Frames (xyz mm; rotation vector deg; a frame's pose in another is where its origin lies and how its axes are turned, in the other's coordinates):
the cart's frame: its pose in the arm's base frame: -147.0 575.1 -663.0 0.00 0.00 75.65
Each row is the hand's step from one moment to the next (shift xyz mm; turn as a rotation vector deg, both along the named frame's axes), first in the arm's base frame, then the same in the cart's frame.
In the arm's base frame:
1: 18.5 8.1 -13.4 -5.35 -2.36 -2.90
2: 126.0 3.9 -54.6 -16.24 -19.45 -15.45
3: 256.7 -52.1 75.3 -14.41 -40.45 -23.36
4: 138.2 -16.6 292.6 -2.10 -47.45 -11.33
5: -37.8 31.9 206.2 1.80 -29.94 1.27
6: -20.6 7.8 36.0 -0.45 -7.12 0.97
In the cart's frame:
1: 12.4 -15.9 -13.4 -3.61 4.60 -2.90
2: 35.0 -121.1 -54.6 -22.87 10.91 -15.45
3: 13.1 -261.6 75.3 -42.76 3.94 -23.36
4: 18.2 -138.0 292.6 -46.49 -9.73 -11.33
5: 21.5 44.5 206.2 -28.56 -9.16 1.27
6: 2.5 21.9 36.0 -7.01 -1.33 0.97

